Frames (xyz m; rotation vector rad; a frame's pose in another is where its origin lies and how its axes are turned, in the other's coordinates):
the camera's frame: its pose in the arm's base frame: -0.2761 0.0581 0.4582 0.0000 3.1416 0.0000
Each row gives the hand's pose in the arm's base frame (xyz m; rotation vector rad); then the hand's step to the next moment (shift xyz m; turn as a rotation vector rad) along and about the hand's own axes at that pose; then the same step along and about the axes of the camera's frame.
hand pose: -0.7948 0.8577 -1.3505 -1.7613 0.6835 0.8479
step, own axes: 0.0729 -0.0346 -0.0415 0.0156 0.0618 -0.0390
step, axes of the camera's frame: -0.0792 -0.0323 0.0302 0.0299 -0.0575 0.0373
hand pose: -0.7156 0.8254 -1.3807 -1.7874 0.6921 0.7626
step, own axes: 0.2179 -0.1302 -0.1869 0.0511 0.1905 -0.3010
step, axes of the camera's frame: -0.2690 -0.1592 0.0409 0.0583 -0.3485 0.0683
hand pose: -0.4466 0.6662 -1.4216 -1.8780 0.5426 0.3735
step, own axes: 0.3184 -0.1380 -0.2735 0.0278 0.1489 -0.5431
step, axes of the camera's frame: -0.3430 -0.2743 -0.0482 0.0558 -0.5575 -0.0628
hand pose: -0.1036 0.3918 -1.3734 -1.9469 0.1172 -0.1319
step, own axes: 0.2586 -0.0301 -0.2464 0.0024 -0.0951 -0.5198
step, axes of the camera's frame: -0.2198 -0.2524 -0.1283 0.0727 -0.4423 -0.2799
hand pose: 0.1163 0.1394 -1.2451 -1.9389 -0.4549 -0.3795
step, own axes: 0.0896 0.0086 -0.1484 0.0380 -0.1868 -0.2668
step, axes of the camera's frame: -0.0743 -0.1269 -0.0922 0.0709 -0.1710 -0.2707
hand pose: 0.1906 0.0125 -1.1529 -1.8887 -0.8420 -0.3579
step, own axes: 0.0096 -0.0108 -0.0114 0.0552 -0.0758 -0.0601
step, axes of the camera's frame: -0.0007 -0.0034 -0.0181 0.0059 -0.0112 -0.1106
